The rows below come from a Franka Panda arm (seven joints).
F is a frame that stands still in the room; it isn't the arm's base.
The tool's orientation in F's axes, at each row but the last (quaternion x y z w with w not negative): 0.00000, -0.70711, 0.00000, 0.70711; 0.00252, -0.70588, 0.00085, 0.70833; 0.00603, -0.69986, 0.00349, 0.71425; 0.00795, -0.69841, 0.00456, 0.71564; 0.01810, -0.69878, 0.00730, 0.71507; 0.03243, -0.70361, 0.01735, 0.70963; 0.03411, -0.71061, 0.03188, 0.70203; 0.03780, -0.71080, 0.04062, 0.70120; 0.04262, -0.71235, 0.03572, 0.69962; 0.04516, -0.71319, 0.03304, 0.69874
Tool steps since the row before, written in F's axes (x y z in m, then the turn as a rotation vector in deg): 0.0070, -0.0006, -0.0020, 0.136, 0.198, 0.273; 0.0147, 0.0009, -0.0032, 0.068, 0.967, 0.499; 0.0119, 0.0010, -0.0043, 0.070, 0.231, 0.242; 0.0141, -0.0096, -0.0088, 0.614, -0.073, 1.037; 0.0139, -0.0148, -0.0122, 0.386, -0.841, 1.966; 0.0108, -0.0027, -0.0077, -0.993, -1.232, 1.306; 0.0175, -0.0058, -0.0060, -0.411, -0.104, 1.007; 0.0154, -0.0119, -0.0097, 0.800, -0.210, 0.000; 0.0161, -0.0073, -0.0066, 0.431, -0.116, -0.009; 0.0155, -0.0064, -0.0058, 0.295, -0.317, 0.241
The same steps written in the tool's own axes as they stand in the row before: -0.0020, -0.0006, -0.0070, 0.273, 0.198, -0.136; -0.0032, 0.0008, -0.0147, 0.497, 0.968, -0.071; -0.0041, 0.0008, -0.0120, 0.243, 0.231, -0.068; -0.0084, -0.0099, -0.0141, 1.052, -0.079, -0.587; -0.0117, -0.0155, -0.0136, 1.987, -0.823, -0.311; -0.0075, -0.0036, -0.0106, 1.322, -1.131, 1.087; -0.0062, -0.0074, -0.0168, 1.012, -0.063, 0.407; -0.0099, -0.0135, -0.0139, -0.012, -0.297, -0.772; -0.0068, -0.0091, -0.0151, -0.015, -0.163, -0.415; -0.0060, -0.0082, -0.0146, 0.241, -0.344, -0.263
